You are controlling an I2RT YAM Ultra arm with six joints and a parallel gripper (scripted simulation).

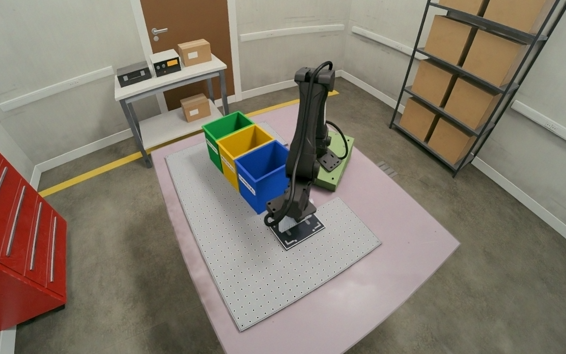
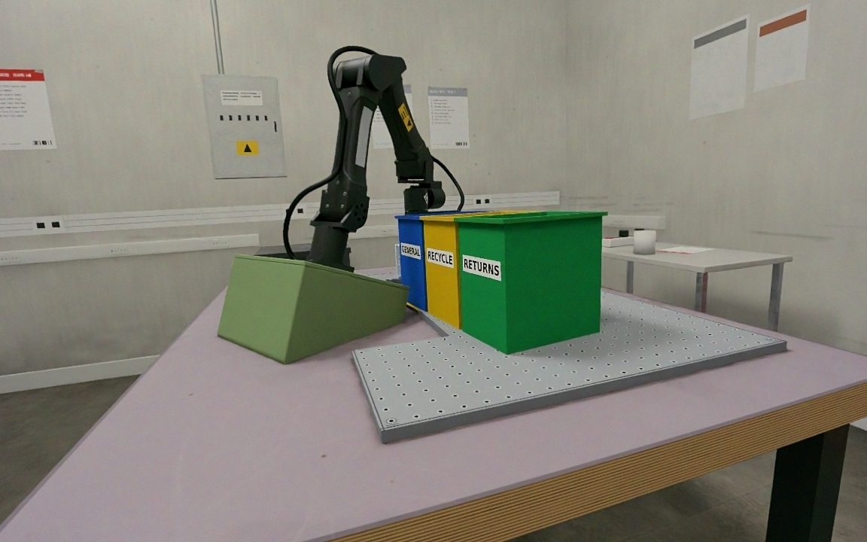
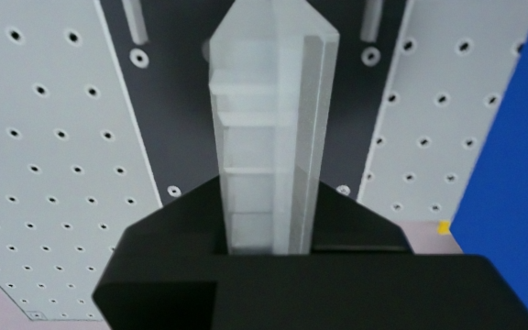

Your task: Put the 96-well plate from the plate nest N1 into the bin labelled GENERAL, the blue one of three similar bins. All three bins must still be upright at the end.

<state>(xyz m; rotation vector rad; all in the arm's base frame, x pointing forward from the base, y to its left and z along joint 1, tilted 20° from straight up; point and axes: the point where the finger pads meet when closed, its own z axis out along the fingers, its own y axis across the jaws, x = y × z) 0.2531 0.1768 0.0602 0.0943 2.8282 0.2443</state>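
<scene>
Now: the plate nest N1 30 mm below my hand. From my hand the other things lie so: yellow recycle bin (10 mm ahead, 310 mm to the right, 50 mm above); then 96-well plate (10 mm ahead, 20 mm above); then blue general bin (180 mm to the right, 50 mm above).
</scene>
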